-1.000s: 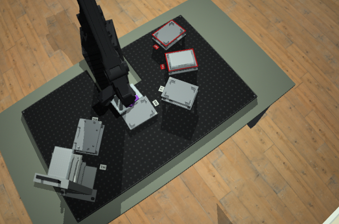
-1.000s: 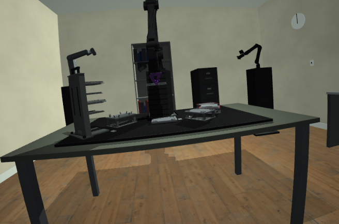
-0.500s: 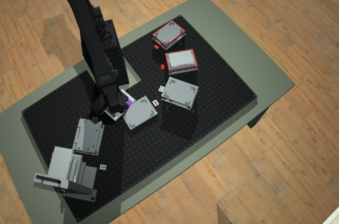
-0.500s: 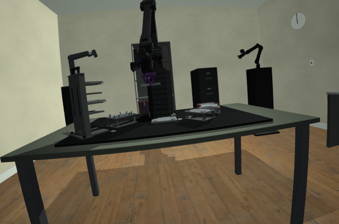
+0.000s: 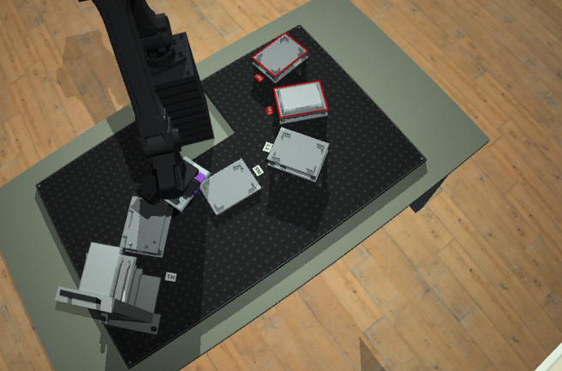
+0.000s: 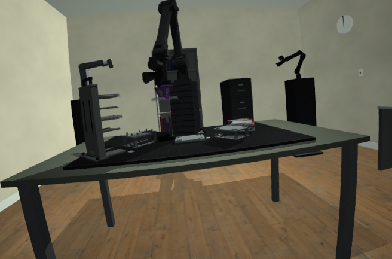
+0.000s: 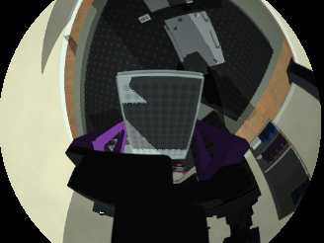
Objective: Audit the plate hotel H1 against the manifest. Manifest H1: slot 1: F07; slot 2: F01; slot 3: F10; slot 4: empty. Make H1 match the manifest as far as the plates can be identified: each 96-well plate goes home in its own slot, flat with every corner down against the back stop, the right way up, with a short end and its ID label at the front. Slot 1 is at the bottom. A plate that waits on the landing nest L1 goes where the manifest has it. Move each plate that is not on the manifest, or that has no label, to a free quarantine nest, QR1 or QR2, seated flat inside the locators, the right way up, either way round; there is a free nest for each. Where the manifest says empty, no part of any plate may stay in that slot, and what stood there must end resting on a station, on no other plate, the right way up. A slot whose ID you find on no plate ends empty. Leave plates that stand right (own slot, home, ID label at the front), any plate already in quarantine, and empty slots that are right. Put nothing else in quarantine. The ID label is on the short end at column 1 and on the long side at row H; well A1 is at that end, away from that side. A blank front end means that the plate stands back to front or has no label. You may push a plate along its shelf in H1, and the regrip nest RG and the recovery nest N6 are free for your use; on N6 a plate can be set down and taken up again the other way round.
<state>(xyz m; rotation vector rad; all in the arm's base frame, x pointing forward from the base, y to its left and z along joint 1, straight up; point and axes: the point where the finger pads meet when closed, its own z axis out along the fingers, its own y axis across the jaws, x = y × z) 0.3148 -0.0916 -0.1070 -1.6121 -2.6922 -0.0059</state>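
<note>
Right now the regrip nest RG is 19 cm below my hand, 17 cm to the right of it and 2 cm behind it. The rest, counted from my hand: N6 tag: 25 cm below, 22 cm to the left, 4 cm behind; recovery nest N6: 24 cm below, 12 cm to the left, 3 cm behind; grey 96-well plate: 28 cm to the right, 12 cm ahead, 4 cm above.
</note>
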